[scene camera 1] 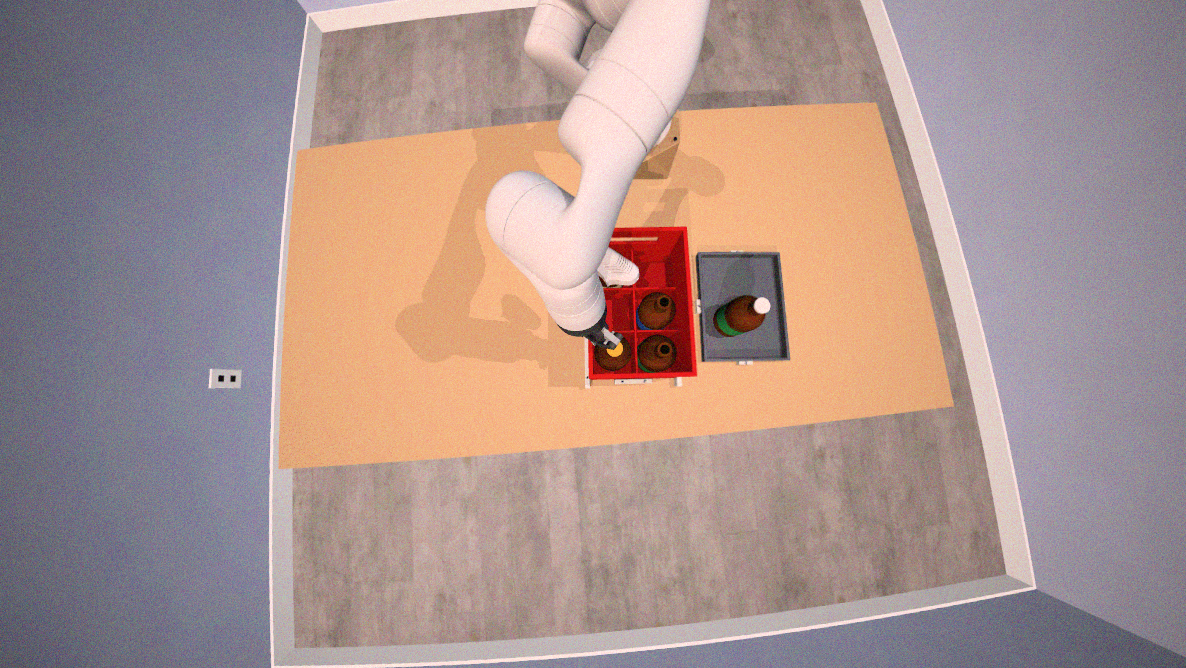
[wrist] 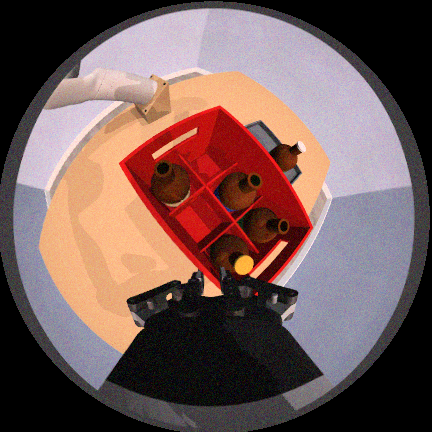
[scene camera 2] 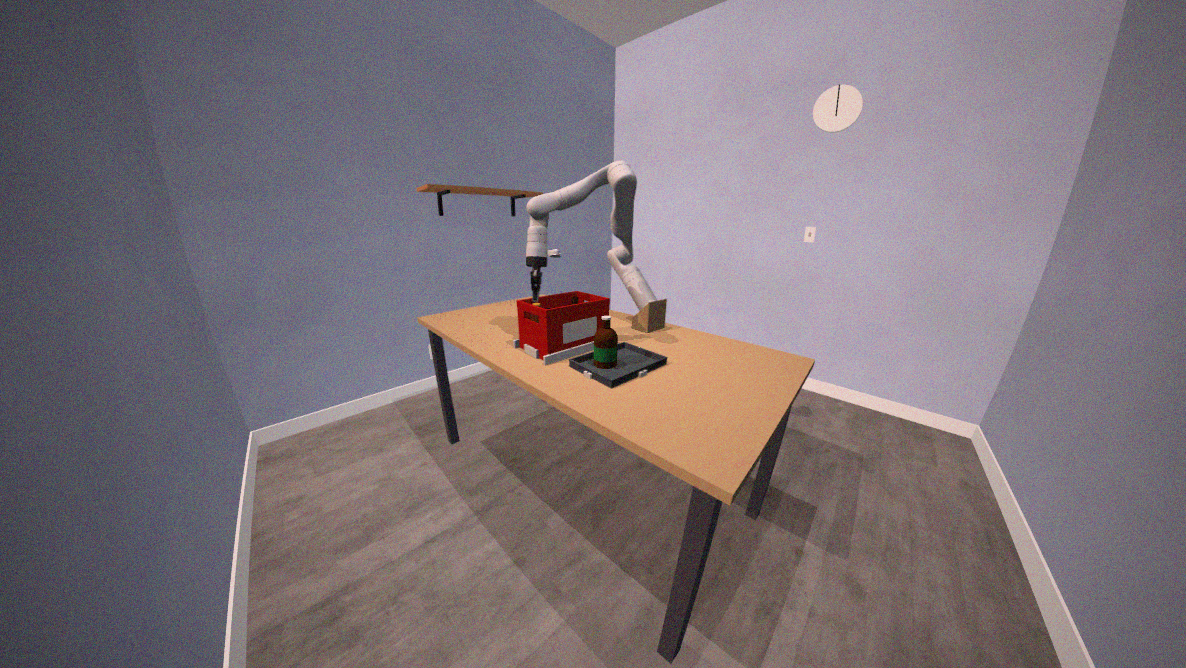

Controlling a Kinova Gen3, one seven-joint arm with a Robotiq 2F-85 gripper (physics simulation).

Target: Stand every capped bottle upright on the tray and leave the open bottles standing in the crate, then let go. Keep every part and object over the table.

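Seen in the pictures: gripper, between the fingertips: (scene camera 1: 590,336) (wrist: 211,273) (scene camera 2: 535,301); arm's base, origin of its link: (wrist: 146,91) (scene camera 2: 650,308).
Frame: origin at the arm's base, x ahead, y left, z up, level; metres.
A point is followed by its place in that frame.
Note:
The white-capped bottle (scene camera 1: 741,316) {x 0.460, y 0.071, z 0.028 m} (scene camera 2: 605,344) {x 0.481, y 0.116, z -0.005 m} (wrist: 286,157) {x 0.450, y 0.068, z 0.027 m} stands upright on the grey tray (scene camera 1: 785,286) {x 0.403, y 0.228, z -0.063 m} (scene camera 2: 649,358) {x 0.321, y 0.181, z -0.084 m} (wrist: 260,131) {x 0.350, y 0.207, z -0.084 m}. In the red crate (scene camera 1: 691,290) {x 0.404, y -0.034, z 0.085 m} (scene camera 2: 547,327) {x 0.551, y -0.059, z 0.030 m} (wrist: 220,130) {x 0.309, y -0.026, z 0.039 m}, a yellow-capped bottle (scene camera 1: 614,351) {x 0.486, y -0.189, z 0.073 m} (scene camera 2: 536,304) {x 0.486, y -0.181, z 0.073 m} (wrist: 227,250) {x 0.461, y -0.186, z 0.036 m} stands in a corner compartment. Three open bottles stand there too: one with a blue label (scene camera 1: 655,311) {x 0.422, y -0.095, z 0.039 m} (wrist: 237,190) {x 0.409, y -0.100, z 0.037 m}, one with a green label (scene camera 1: 657,354) {x 0.504, y -0.112, z 0.055 m} (wrist: 261,225) {x 0.483, y -0.114, z 0.035 m}, one with a white label (wrist: 171,185) {x 0.325, y -0.167, z 0.037 m}. My gripper (scene camera 1: 612,341) {x 0.451, y -0.225, z 0.071 m} (scene camera 2: 535,299) {x 0.451, y -0.225, z 0.071 m} (wrist: 211,273) {x 0.451, y -0.225, z 0.071 m} is nearly shut, close beside the yellow cap. The wrist view shows no bottle in its narrow finger gap.
The crate's raised walls and dividers surround the bottles. Low white stops (scene camera 1: 633,381) {x 0.546, y -0.151, z -0.059 m} (scene camera 2: 569,352) {x 0.478, y -0.035, z -0.070 m} border the crate. The tray lies beside the crate on the wooden table (scene camera 1: 414,423) {x 0.552, y -0.648, z -0.090 m} (scene camera 2: 722,398) {x 0.426, y 0.462, z -0.090 m}. The arm hides part of the crate in the first scene view.

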